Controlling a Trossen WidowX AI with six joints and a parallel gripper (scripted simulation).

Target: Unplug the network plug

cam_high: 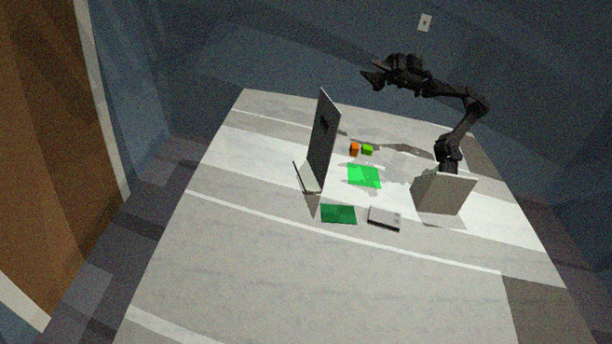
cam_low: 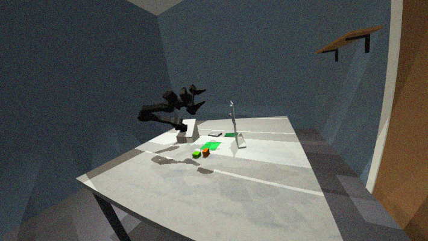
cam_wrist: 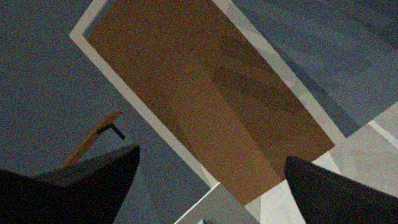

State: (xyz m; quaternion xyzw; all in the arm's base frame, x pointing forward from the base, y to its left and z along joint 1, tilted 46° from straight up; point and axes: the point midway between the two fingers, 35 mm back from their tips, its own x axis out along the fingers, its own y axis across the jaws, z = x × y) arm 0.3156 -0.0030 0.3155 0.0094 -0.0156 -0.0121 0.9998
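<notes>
The network plug is 11 cm ahead of my gripper tip, 13 cm to the left of it and 15 cm below it. From my gripper tip the other things lie so: socket panel: 13 cm ahead, 14 cm to the left, 23 cm below; bright green square: 6 cm behind, 11 cm to the left, 36 cm below.
</notes>
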